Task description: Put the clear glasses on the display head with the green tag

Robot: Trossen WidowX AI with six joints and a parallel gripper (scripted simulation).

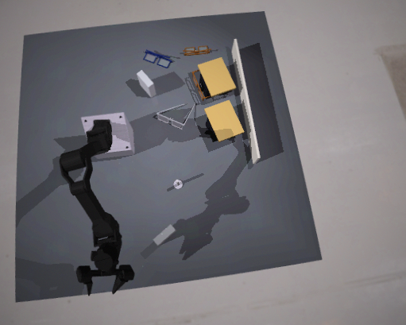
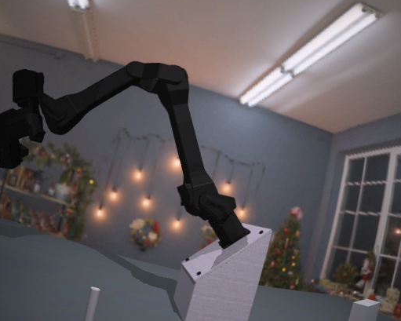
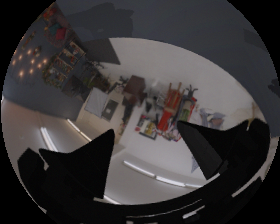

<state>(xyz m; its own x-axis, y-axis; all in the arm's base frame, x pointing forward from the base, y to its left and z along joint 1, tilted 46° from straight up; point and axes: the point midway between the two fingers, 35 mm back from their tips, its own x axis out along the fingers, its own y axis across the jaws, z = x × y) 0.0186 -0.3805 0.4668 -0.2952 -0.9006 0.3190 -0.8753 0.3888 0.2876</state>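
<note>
My gripper tip is 28 cm short of the white peg, 41 cm to the right of it and 19 cm above it. Also, from my gripper tip: long white wall: 61 cm ahead, 78 cm to the left, 16 cm below.
</note>
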